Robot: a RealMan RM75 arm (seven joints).
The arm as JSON. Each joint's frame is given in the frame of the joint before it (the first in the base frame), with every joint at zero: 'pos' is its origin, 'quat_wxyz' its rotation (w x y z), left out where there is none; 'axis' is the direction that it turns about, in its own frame. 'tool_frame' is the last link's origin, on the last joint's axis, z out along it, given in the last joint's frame.
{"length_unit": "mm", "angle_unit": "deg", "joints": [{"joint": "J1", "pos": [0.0, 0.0, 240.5], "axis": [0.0, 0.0, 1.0]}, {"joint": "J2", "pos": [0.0, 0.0, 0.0], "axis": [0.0, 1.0, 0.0]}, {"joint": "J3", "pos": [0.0, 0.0, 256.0], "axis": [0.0, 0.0, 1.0]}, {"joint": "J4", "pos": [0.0, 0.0, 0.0], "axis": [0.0, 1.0, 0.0]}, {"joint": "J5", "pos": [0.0, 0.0, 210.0], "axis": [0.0, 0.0, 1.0]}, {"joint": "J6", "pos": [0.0, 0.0, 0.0], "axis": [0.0, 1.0, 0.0]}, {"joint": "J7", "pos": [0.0, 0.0, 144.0], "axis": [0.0, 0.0, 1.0]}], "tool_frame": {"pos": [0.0, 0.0, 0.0]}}
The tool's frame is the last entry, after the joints.
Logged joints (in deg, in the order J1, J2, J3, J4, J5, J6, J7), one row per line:
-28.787 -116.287 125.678 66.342 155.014 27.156 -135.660
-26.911 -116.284 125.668 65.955 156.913 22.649 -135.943
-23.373 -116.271 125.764 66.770 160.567 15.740 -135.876
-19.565 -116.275 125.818 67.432 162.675 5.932 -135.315
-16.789 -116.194 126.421 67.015 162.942 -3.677 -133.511
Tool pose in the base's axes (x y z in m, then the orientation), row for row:
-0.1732 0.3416 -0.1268 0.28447 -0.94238 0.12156 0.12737
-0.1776 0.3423 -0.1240 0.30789 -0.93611 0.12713 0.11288
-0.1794 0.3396 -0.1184 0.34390 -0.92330 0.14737 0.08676
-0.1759 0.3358 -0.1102 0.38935 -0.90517 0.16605 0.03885
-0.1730 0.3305 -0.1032 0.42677 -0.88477 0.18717 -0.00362
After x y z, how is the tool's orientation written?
As a quaternion, w x y z.
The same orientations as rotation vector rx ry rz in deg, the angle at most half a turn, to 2 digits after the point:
-144.45 18.63 19.52
-141.82 19.26 17.10
-137.43 21.94 12.91
-131.85 24.19 5.66
-126.67 26.80 -0.52

